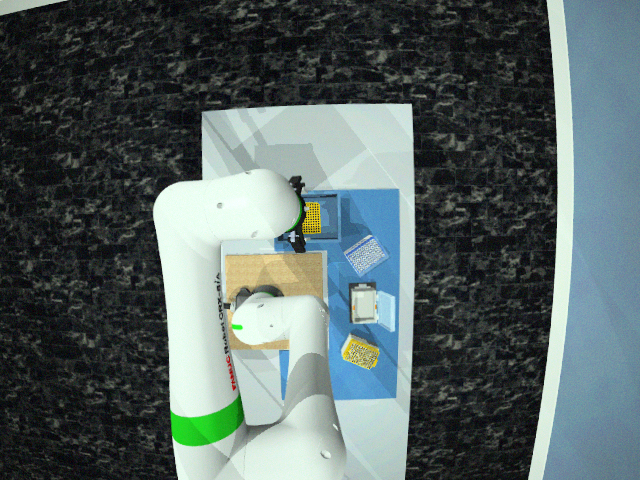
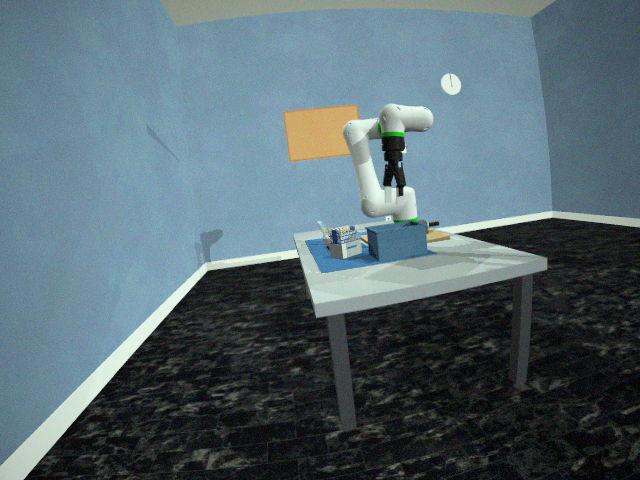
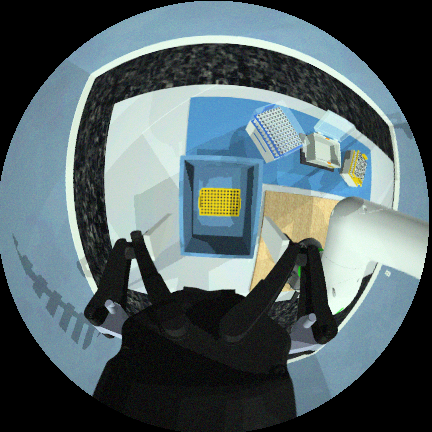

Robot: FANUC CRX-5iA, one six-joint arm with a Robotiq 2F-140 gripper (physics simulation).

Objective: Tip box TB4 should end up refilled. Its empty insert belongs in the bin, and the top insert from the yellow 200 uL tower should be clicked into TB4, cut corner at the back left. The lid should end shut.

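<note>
The empty yellow insert (image 1: 312, 218) (image 3: 219, 202) lies inside the blue bin (image 1: 339, 217) (image 2: 398, 242) (image 3: 258, 200); I cannot tell whether it rests flat on the floor. My gripper (image 1: 301, 214) (image 2: 394, 193) (image 3: 217, 224) is open and empty, high above the bin. TB4 (image 1: 363, 303) (image 3: 321, 151) is a pale grey box without an insert, its clear lid (image 1: 386, 311) (image 2: 321, 227) (image 3: 335, 125) standing open. The yellow 200 uL tower (image 1: 360, 352) (image 3: 356, 167) stands turned beside TB4, a yellow insert with tips on top. Its cut corner is too small to make out.
A blue-edged tip rack (image 1: 366, 254) (image 2: 345, 249) (image 3: 275, 131) stands between the bin and TB4. They stand on a blue mat (image 1: 372, 206) (image 3: 212, 120). A wooden board (image 1: 273, 266) (image 3: 295, 210) lies beside the bin, with my arm's base over it.
</note>
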